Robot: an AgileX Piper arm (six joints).
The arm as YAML. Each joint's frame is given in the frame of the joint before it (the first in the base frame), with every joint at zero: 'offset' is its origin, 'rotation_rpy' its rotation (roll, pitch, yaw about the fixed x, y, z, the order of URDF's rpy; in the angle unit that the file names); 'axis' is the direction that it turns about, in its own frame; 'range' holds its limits. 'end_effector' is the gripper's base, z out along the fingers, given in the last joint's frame.
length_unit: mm
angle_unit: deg
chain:
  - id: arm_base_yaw
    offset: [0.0, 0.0, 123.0]
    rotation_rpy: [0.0, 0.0, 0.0]
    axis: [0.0, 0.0, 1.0]
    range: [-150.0, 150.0]
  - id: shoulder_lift
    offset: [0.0, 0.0, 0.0]
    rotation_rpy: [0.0, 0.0, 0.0]
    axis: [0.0, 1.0, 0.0]
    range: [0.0, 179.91]
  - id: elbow
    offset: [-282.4, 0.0, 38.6]
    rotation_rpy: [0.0, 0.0, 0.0]
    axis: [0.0, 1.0, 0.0]
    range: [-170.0, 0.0]
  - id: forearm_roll
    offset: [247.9, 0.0, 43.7]
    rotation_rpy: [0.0, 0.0, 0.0]
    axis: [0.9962, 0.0, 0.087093]
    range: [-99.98, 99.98]
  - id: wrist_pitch
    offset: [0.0, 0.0, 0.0]
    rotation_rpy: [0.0, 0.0, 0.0]
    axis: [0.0, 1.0, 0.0]
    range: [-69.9, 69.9]
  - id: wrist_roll
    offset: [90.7, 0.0, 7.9]
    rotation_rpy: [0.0, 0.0, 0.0]
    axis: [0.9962, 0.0, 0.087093]
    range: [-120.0, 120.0]
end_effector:
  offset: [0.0, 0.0, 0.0]
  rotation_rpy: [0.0, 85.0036, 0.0]
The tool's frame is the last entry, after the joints.
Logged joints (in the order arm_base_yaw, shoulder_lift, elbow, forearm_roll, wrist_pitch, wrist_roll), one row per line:
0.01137, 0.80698, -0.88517, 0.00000, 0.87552, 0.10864
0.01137, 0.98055, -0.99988, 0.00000, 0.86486, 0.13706
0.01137, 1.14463, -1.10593, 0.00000, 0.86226, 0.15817
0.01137, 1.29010, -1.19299, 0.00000, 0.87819, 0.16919
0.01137, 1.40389, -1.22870, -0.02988, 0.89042, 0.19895
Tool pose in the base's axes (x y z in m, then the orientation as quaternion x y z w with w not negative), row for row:
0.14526, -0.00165, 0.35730, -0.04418, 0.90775, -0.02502, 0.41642
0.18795, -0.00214, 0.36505, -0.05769, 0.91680, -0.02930, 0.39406
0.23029, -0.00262, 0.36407, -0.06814, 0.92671, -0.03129, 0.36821
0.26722, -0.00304, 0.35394, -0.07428, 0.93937, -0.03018, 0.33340
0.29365, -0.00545, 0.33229, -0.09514, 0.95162, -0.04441, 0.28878
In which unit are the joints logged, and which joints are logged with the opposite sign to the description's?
The joints are logged in radians. Opposite sign: arm_base_yaw, wrist_roll.
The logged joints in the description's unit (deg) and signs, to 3 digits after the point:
-0.651, 46.237, -50.717, 0.000, 50.164, -6.225
-0.651, 56.181, -57.289, 0.000, 49.553, -7.853
-0.651, 65.582, -63.365, 0.000, 49.404, -9.062
-0.651, 73.917, -68.353, 0.000, 50.317, -9.694
-0.651, 80.437, -70.399, -1.712, 51.017, -11.399

